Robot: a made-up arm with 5 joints.
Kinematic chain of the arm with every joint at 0, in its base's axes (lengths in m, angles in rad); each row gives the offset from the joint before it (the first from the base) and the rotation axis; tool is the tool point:
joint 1: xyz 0 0 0.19 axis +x
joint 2: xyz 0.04 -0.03 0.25 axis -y
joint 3: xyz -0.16 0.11 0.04 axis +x
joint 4: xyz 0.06 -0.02 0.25 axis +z
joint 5: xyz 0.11 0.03 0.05 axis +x
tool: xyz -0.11 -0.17 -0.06
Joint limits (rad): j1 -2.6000..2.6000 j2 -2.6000..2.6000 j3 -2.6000..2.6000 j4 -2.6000..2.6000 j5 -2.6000..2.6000
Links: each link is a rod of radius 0.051 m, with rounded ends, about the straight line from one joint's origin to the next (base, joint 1, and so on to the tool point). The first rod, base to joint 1, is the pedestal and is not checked.
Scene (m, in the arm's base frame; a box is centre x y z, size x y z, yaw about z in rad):
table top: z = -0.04
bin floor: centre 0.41 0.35 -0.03 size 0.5 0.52 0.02 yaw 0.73
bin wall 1: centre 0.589 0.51 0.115 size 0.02 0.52 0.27 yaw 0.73
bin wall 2: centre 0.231 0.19 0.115 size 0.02 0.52 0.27 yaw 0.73
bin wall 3: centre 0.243 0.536 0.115 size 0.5 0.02 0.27 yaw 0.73
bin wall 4: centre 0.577 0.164 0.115 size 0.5 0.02 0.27 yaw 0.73
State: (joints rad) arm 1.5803 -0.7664 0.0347 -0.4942 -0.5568
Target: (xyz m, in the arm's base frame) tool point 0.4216 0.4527 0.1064
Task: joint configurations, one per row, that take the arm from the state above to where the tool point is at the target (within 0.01 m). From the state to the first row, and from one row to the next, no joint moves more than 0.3 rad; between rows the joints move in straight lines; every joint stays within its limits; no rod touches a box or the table.
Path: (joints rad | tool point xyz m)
1: 1.2988 -0.9186 -0.0915 -0.4748 -0.6541 | 0.2640 -0.6139 0.3273
2: 1.0172 -1.0709 -0.2177 -0.4553 -0.7514 | 0.3444 -0.4969 0.5234
3: 0.7357 -1.2231 -0.3439 -0.4359 -0.8487 | 0.4115 -0.3062 0.6523
4: 0.4541 -1.3754 -0.4701 -0.4165 -0.9460 | 0.4597 -0.0789 0.6898
5: 0.1726 -1.5276 -0.5963 -0.3970 -1.0433 | 0.4851 0.1417 0.6318
6: -0.1090 -1.6798 -0.7225 -0.3776 -1.1406 | 0.4862 0.3175 0.4944
7: -0.3905 -1.8321 -0.8487 -0.3582 -1.2379 | 0.4639 0.4235 0.3077
8: -0.6721 -1.9843 -0.9750 -0.3387 -1.3353 | 0.4216 0.4527 0.1064

